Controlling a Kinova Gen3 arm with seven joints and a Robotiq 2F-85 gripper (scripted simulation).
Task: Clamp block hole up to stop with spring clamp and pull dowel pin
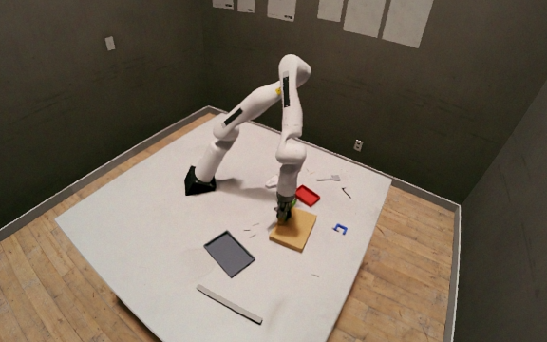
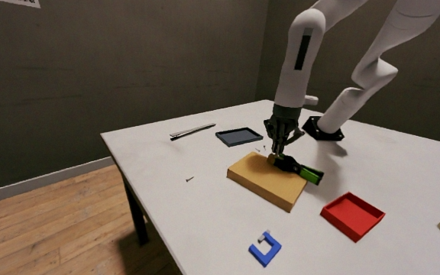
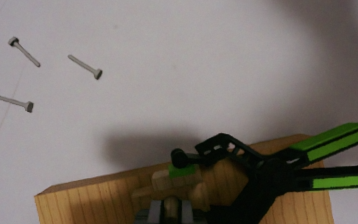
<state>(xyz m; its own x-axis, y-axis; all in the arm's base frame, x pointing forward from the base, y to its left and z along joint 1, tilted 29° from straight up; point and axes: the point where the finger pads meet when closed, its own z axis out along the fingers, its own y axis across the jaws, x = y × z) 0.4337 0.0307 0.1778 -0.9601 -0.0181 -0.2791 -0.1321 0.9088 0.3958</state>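
Now: hand 2 cm above the dowel pin. Round my hand: grey tray: 5 cm behind, 26 cm to the right, 8 cm below; then red tray: 4 cm behind, 22 cm to the left, 8 cm below; then small wooden block: 5 cm below.
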